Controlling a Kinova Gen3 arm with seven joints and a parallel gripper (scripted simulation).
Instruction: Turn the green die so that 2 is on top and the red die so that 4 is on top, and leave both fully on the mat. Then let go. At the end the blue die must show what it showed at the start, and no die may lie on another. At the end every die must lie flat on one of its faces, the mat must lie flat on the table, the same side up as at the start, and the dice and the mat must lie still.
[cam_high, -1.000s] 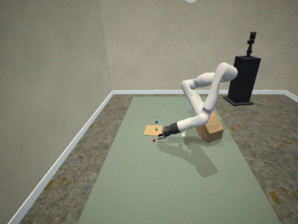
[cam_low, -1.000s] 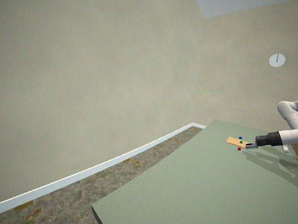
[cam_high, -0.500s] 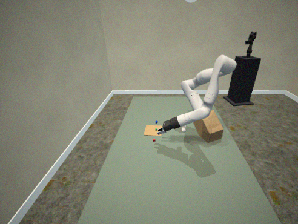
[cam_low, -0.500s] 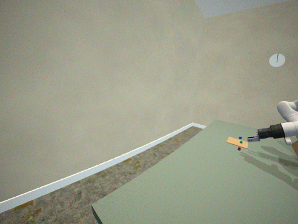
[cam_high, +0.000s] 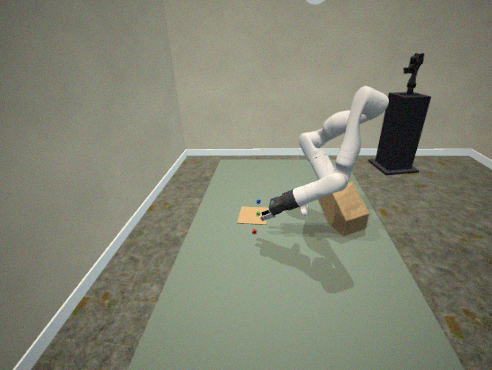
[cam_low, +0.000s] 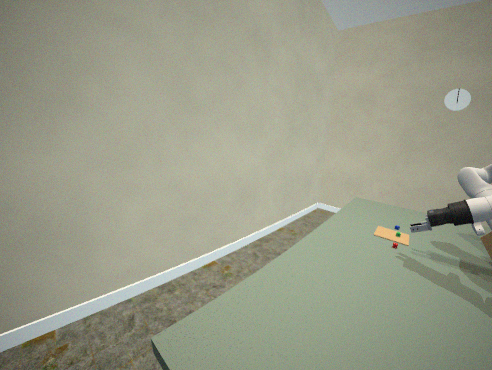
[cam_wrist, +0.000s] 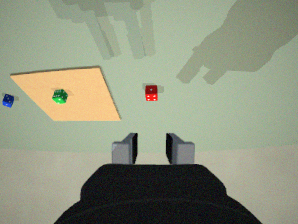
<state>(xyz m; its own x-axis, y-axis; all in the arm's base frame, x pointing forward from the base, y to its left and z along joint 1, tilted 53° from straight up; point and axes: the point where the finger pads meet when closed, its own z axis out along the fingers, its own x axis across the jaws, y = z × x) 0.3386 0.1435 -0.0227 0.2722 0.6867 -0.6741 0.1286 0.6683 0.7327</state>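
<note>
Now: hand 90 mm above the red die, 50 mm short of it and 10 mm to the left of it. From my hand the other things lie so: tan mat: 150 mm to the right, 100 mm below, 40 mm ahead; blue die: 260 mm to the right, 90 mm below; green die: 150 mm to the right, 90 mm below, 10 mm ahead.
</note>
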